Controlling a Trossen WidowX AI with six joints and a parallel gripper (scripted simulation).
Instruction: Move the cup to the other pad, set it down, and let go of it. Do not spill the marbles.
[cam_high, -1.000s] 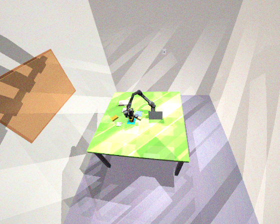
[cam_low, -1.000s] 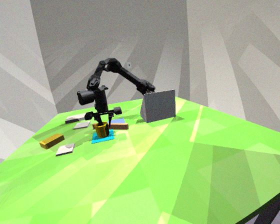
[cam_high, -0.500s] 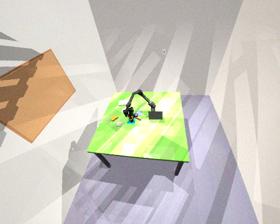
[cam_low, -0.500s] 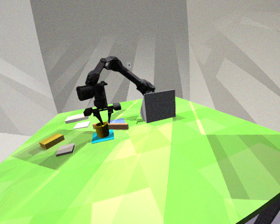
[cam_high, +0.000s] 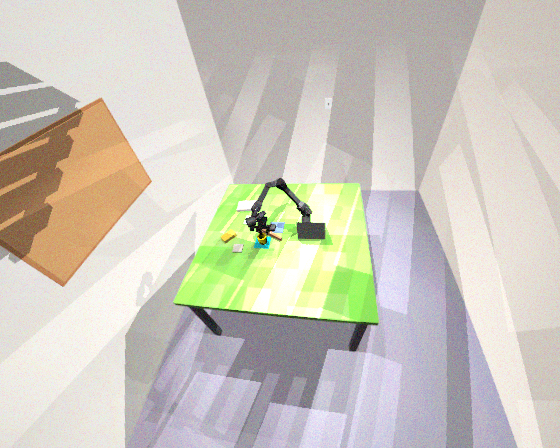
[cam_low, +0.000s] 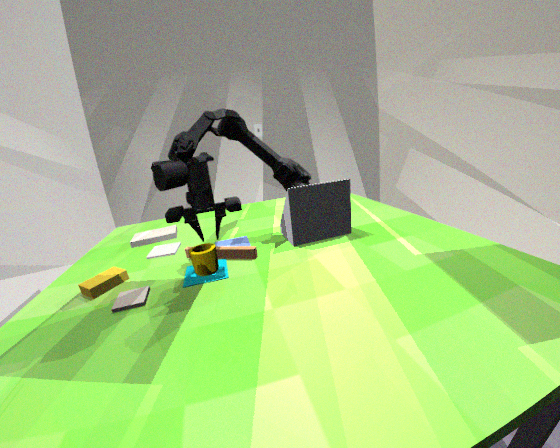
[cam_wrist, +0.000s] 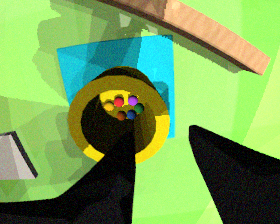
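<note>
The yellow cup is 5 cm below my gripper tip and 2 cm ahead of it. From my gripper tip the other things lie so: pale blue pad: 16 cm to the right, 10 cm below, 7 cm behind; then brown bar: 8 cm to the right, 8 cm below, 2 cm behind; then cyan pad: 10 cm below, 3 cm ahead.
</note>
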